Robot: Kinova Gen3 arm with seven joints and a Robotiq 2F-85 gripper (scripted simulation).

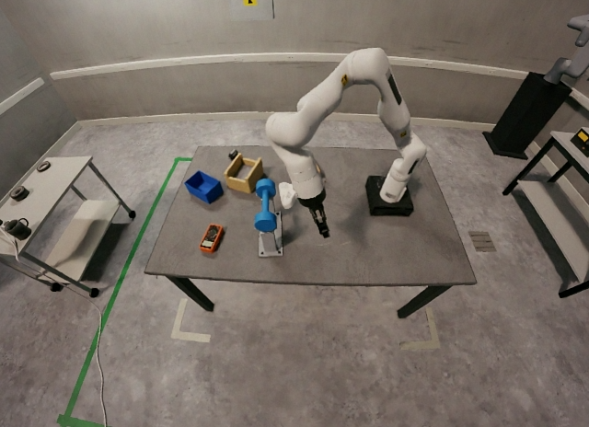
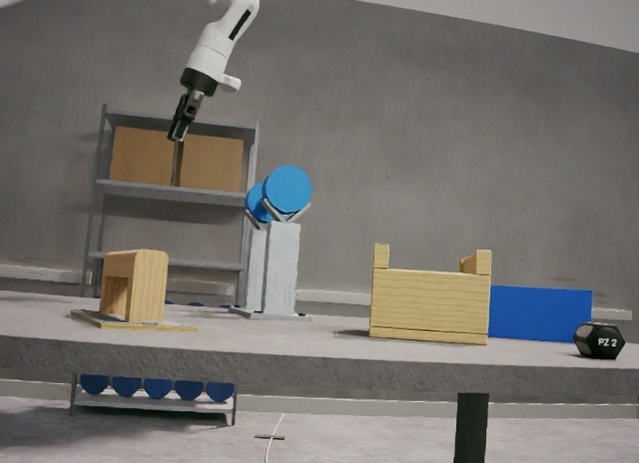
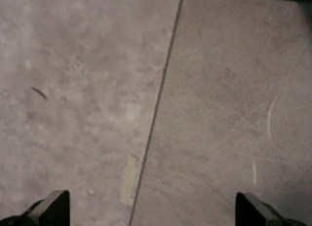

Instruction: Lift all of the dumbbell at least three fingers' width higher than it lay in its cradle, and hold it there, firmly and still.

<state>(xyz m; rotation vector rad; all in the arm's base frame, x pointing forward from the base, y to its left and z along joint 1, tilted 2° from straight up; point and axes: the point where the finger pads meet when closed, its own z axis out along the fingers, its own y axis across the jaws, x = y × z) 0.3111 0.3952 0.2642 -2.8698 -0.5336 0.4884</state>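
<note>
The blue dumbbell is 220 mm ahead of my hand, 140 mm to the right of it and 130 mm below it. Round my hand: grey cradle (250 mm below, 220 mm ahead, 140 mm to the right); then wooden crate (450 mm to the right, 430 mm ahead, 290 mm below).
</note>
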